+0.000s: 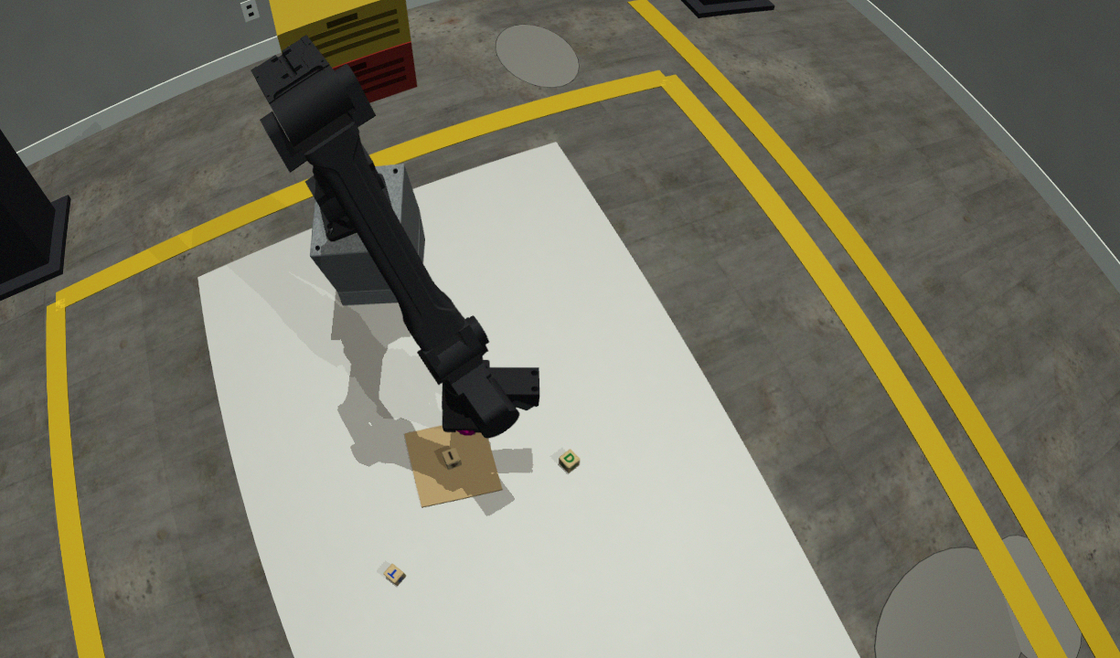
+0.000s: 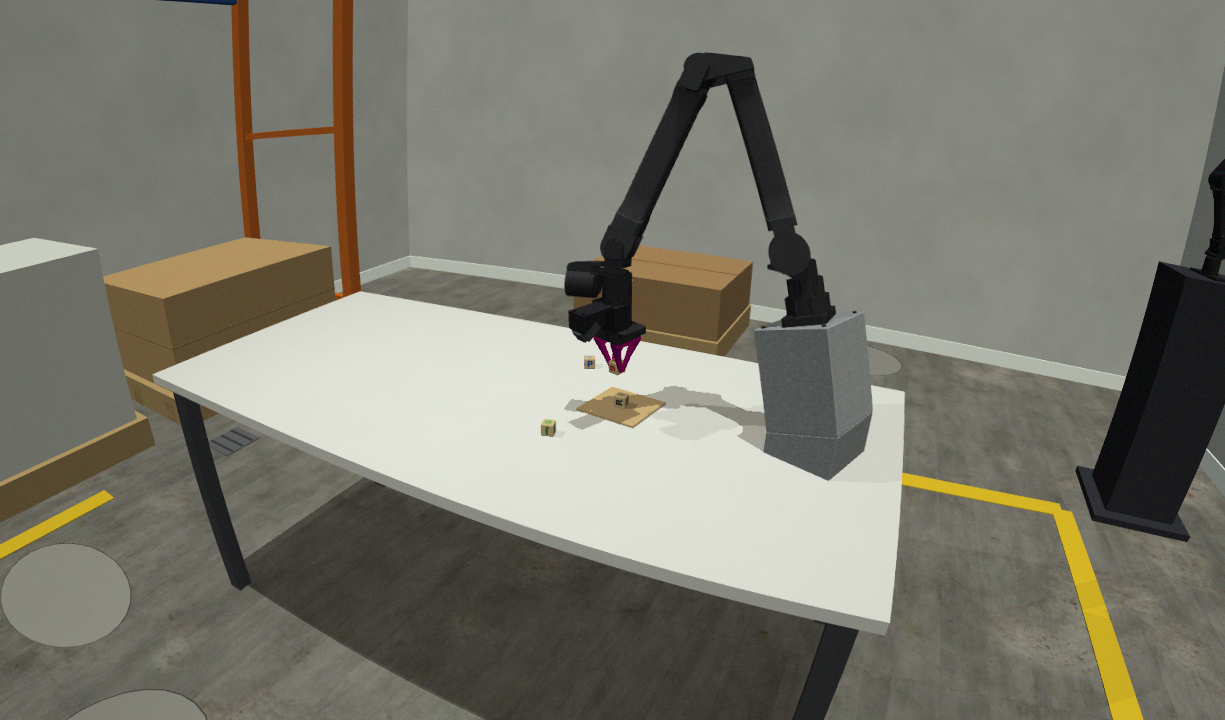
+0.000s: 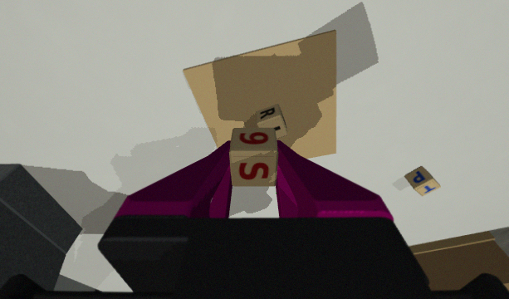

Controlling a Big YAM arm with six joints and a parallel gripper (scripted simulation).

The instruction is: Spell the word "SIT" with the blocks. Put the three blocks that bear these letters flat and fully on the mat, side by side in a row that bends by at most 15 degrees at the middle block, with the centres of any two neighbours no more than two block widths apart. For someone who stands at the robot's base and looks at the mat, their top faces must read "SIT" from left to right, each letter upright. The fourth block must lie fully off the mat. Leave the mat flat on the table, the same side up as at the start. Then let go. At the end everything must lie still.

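The I block lies 100 mm below my hand, 40 mm to the right of it and 10 mm ahead of it. Also, from my hand: S block (right at my hand); D block (140 mm to the left, 100 mm below, 80 mm ahead); tan mat (110 mm below, 40 mm to the right, 10 mm ahead).
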